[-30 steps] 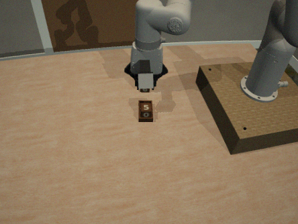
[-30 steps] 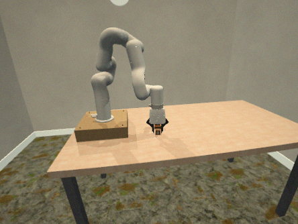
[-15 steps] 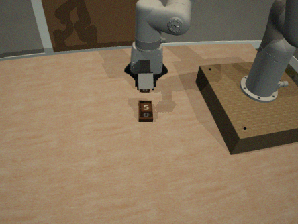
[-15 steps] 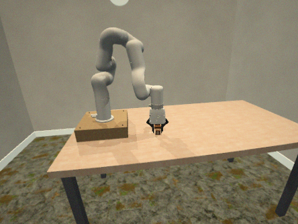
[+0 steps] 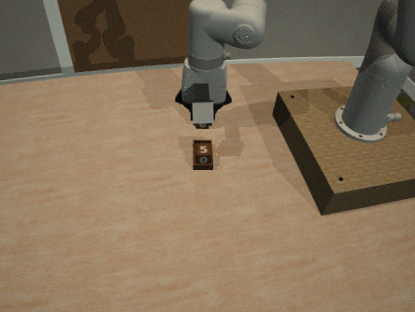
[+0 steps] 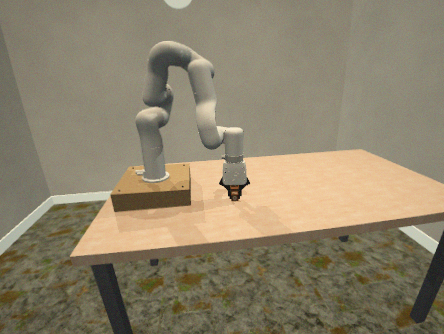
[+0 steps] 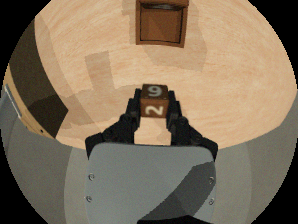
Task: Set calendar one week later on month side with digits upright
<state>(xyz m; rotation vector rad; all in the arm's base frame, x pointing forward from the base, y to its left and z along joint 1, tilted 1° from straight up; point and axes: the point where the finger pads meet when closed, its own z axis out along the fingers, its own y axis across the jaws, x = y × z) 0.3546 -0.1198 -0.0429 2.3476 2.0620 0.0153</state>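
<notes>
My gripper is now 1 cm above the cube. Also, from my hand: brown tray 1 cm ahead, 11 cm to the left, 2 cm below.
</notes>
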